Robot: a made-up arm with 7 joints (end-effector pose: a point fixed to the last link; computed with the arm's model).
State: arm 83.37 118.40 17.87 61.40 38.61 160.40 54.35
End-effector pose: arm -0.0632 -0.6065 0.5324 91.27 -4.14 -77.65
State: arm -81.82 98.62 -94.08 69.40 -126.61 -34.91 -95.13
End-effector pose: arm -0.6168 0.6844 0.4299 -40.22 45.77 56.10
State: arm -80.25 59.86 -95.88 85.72 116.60 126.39 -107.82
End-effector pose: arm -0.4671 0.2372 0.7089 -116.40 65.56 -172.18
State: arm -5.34 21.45 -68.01 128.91 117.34 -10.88 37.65
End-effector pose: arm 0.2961 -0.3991 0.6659 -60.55 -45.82 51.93
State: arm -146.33 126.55 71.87 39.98 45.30 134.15 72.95
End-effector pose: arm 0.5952 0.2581 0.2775 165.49 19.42 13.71
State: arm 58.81 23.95 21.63 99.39 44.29 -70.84 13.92
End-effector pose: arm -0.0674 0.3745 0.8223 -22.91 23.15 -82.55
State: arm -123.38 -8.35 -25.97 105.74 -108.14 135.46 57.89
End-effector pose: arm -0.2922 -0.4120 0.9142 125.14 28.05 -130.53
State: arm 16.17 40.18 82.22 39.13 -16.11 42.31 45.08
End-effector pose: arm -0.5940 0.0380 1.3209 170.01 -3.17 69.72
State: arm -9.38 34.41 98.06 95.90 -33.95 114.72 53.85
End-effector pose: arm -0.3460 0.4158 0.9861 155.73 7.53 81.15
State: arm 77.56 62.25 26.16 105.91 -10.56 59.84 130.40
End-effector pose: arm -0.2016 -0.0691 1.1798 -92.24 6.23 107.47
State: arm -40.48 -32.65 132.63 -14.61 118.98 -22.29 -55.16
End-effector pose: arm 0.1729 -0.5670 1.3752 70.50 -13.21 -175.13
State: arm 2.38 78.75 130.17 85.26 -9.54 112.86 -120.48
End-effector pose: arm -0.6689 0.2129 0.4266 -5.26 18.09 159.96
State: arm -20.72 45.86 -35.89 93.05 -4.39 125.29 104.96
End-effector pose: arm -0.2886 -0.2198 1.1267 -77.02 -53.67 -47.72
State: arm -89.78 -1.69 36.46 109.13 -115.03 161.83 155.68
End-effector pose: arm 0.2709 -0.2173 0.9471 -100.51 52.55 41.24
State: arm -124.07 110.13 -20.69 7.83 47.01 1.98 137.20
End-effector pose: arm 0.4572 0.8352 0.3651 -155.19 -36.72 -26.57
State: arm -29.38 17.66 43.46 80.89 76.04 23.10 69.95
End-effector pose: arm 0.4247 0.1907 1.0629 -52.67 22.06 102.13
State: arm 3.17 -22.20 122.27 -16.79 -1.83 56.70 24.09
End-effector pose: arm 0.5503 -0.2500 1.2767 -110.88 -46.24 74.99
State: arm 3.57 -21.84 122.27 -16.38 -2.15 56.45 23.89
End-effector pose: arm 0.5462 -0.2442 1.2836 -112.13 -45.76 76.05
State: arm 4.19 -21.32 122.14 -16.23 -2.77 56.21 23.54
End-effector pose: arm 0.5408 -0.2397 1.2902 -113.35 -45.25 76.70
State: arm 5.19 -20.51 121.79 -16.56 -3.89 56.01 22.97
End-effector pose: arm 0.5334 -0.2379 1.2964 -114.48 -44.79 76.66
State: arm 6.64 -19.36 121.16 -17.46 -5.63 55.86 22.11
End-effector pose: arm 0.5234 -0.2397 1.3018 -115.50 -44.38 75.75
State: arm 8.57 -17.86 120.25 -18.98 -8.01 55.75 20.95
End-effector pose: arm 0.5110 -0.2457 1.3057 -116.33 -44.10 73.91
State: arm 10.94 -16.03 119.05 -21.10 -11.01 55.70 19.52
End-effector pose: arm 0.4963 -0.2566 1.3072 -116.85 -43.96 71.08
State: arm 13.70 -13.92 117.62 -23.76 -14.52 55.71 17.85
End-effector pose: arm 0.4802 -0.2723 1.3053 -116.90 -43.99 67.36
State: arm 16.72 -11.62 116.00 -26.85 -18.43 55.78 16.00
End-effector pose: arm 0.4633 -0.2926 1.2991 -116.35 -44.08 62.76
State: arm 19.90 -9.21 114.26 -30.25 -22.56 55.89 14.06
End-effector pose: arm 0.4470 -0.3162 1.2878 -115.10 -44.13 57.54
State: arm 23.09 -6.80 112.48 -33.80 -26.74 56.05 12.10
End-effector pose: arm 0.4322 -0.3418 1.2717 -113.18 -43.99 51.91
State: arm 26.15 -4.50 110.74 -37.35 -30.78 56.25 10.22
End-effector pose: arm 0.4198 -0.3674 1.2511 -110.75 -43.53 46.23
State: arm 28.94 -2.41 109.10 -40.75 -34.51 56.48 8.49
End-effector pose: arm 0.4101 -0.3915 1.2277 -108.07 -42.69 40.84
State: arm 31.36 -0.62 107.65 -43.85 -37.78 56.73 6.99
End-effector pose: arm 0.4033 -0.4123 1.2033 -105.45 -41.54 36.11
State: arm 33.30 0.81 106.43 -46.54 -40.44 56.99 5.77
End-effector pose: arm 0.3988 -0.4293 1.1800 -103.09 -40.27 32.21
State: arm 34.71 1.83 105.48 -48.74 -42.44 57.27 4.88
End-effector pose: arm 0.3961 -0.4421 1.1595 -101.07 -39.02 29.16
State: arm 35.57 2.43 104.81 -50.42 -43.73 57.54 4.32
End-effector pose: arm 0.3949 -0.4508 1.1430 -99.42 -37.97 26.92
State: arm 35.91 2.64 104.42 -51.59 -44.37 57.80 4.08
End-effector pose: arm 0.3946 -0.4561 1.1309 -98.11 -37.21 25.38
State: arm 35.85 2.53 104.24 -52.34 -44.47 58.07 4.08
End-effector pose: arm 0.3951 -0.4587 1.1226 -97.03 -36.73 24.32
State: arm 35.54 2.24 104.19 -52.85 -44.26 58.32 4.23
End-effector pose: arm 0.3960 -0.4599 1.1165 -96.09 -36.43 23.54
